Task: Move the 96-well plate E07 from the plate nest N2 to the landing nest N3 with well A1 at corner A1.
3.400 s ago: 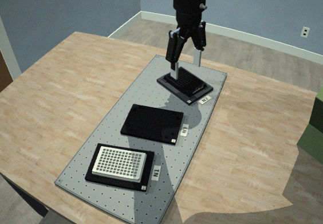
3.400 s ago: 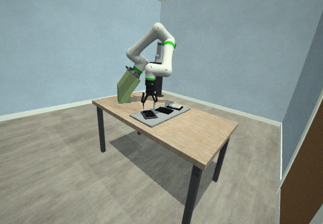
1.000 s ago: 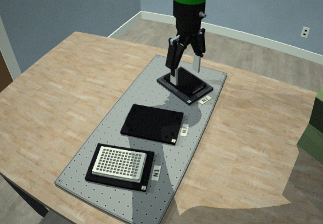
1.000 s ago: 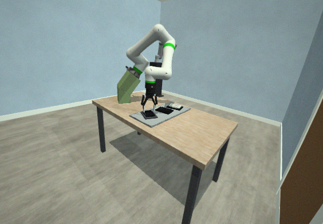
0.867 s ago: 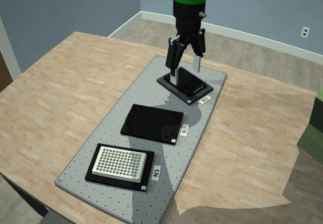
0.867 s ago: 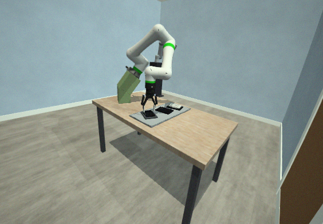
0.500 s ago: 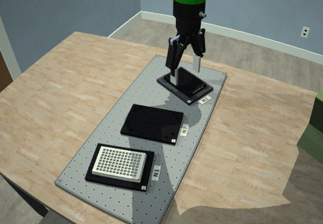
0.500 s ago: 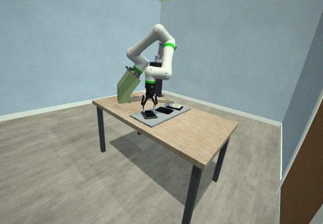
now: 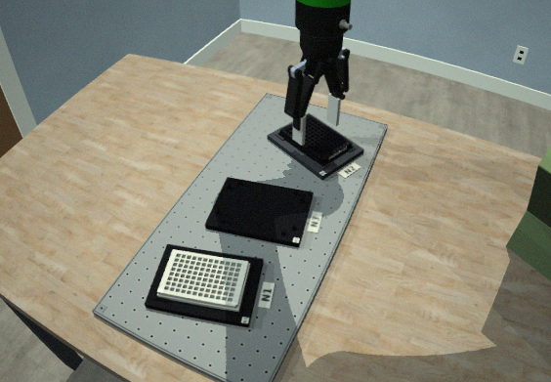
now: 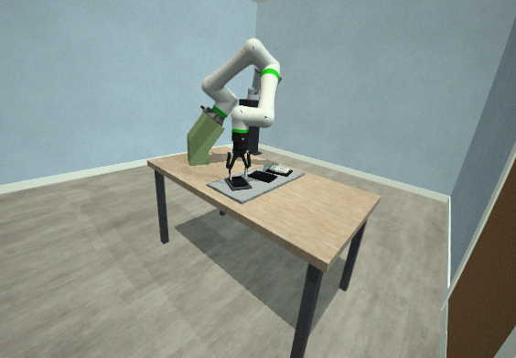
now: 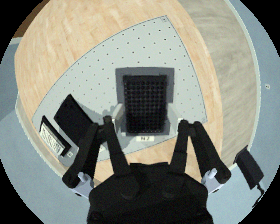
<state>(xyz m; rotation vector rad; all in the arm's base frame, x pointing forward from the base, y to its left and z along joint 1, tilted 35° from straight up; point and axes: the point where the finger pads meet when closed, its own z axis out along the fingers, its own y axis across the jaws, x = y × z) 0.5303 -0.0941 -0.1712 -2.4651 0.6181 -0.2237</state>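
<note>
My hand is 4 cm above the black 96-well plate E07. The rest, counted from my hand: label N3 (19 cm to the left, 8 cm behind, 6 cm below); then plate nest N2 (6 cm below); then label N2 (9 cm behind, 6 cm below, 4 cm to the left).
</note>
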